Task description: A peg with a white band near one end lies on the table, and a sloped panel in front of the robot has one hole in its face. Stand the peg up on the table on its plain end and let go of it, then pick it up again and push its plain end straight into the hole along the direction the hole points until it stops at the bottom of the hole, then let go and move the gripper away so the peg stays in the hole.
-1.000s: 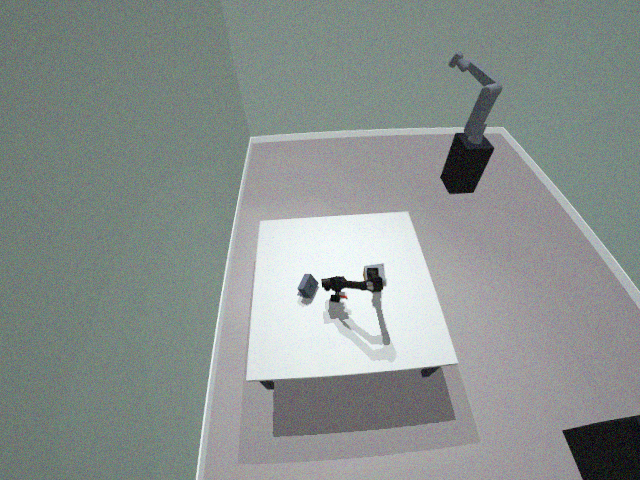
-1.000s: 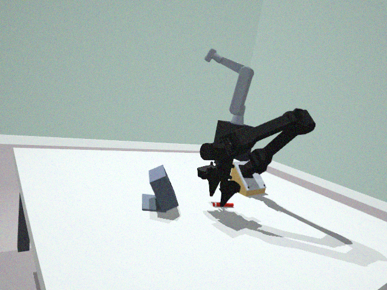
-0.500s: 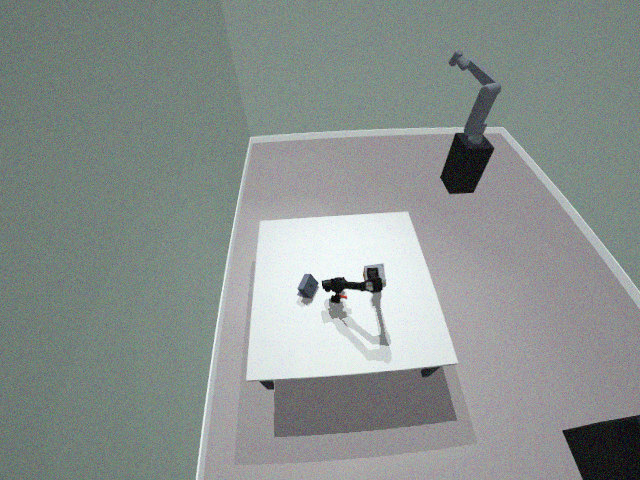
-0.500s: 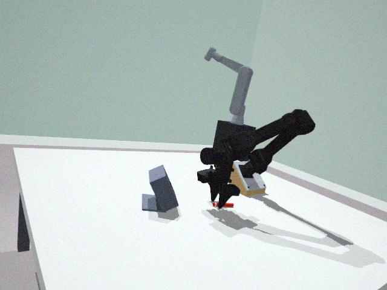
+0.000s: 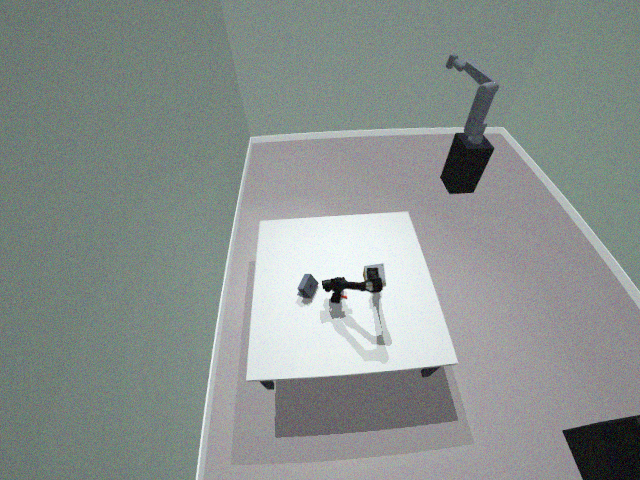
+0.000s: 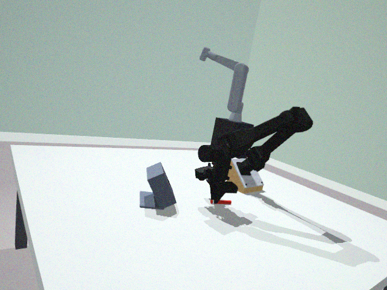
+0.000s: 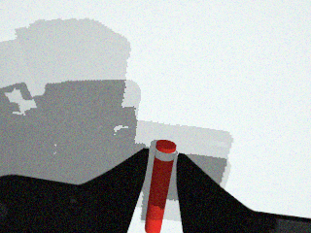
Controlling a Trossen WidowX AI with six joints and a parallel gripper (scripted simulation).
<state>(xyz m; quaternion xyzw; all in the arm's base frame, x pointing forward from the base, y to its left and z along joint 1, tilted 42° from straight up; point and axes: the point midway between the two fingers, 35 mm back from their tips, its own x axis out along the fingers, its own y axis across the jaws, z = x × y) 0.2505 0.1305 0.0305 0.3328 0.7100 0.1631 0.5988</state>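
The red peg lies 10 mm behind my gripper tip. From my gripper tip the other things lie so: grey sloped panel: 200 mm ahead, 60 mm to the right, 50 mm above.
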